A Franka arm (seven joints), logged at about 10 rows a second.
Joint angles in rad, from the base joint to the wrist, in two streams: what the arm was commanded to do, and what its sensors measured. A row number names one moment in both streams.
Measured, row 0: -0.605, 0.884, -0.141, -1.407, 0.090, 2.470, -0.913
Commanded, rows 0 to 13: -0.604, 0.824, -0.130, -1.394, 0.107, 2.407, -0.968; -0.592, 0.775, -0.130, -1.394, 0.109, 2.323, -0.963; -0.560, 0.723, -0.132, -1.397, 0.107, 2.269, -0.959; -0.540, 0.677, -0.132, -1.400, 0.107, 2.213, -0.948; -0.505, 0.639, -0.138, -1.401, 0.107, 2.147, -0.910; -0.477, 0.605, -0.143, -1.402, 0.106, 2.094, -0.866; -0.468, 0.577, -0.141, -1.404, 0.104, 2.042, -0.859; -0.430, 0.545, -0.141, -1.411, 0.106, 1.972, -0.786; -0.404, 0.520, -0.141, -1.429, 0.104, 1.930, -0.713; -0.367, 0.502, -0.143, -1.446, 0.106, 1.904, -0.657; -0.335, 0.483, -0.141, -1.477, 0.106, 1.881, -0.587; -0.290, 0.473, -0.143, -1.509, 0.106, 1.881, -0.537; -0.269, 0.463, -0.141, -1.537, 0.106, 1.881, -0.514; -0.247, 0.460, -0.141, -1.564, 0.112, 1.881, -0.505
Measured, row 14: -0.296, 0.513, -0.132, -1.464, 0.091, 1.882, -0.549
